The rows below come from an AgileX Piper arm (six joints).
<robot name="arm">
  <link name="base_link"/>
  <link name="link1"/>
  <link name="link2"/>
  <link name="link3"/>
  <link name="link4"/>
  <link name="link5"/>
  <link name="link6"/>
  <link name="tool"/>
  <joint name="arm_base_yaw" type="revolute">
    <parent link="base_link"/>
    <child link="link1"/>
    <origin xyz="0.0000 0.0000 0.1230"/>
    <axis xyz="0 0 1"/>
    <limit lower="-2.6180" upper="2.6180"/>
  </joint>
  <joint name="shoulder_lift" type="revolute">
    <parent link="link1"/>
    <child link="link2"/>
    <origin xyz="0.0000 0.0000 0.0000"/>
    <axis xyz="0 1 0"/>
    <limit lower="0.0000" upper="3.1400"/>
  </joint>
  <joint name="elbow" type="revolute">
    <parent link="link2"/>
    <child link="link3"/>
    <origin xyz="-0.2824 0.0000 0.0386"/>
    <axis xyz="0 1 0"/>
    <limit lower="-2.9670" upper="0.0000"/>
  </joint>
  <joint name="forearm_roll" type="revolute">
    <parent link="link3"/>
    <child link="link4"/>
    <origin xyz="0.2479 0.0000 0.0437"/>
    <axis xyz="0.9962 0 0.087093"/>
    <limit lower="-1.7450" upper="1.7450"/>
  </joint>
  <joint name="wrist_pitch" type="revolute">
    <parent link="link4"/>
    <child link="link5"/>
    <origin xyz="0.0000 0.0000 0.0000"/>
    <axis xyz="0 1 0"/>
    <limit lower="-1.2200" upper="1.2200"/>
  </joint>
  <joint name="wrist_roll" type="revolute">
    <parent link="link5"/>
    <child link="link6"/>
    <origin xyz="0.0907 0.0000 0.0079"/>
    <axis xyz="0.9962 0 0.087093"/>
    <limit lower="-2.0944" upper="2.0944"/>
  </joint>
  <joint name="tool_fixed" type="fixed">
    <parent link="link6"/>
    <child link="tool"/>
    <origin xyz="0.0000 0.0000 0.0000" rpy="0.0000 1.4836 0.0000"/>
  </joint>
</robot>
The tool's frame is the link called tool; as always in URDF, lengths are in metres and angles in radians.
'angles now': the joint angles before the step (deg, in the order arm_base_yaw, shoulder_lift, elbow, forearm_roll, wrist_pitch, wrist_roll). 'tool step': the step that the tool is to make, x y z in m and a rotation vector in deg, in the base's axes. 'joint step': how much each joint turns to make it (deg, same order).
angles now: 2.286 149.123 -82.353 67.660 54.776 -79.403
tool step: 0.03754 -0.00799 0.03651 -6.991 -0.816 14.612
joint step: 0.053 0.301 -16.201 -22.410 10.896 12.729
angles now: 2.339 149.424 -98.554 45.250 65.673 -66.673
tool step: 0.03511 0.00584 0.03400 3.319 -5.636 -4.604
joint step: 0.001 0.070 -9.132 3.875 1.194 3.687
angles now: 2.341 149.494 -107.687 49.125 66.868 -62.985
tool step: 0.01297 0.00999 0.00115 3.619 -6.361 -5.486
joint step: 0.718 0.380 -0.055 8.232 -6.472 -4.142
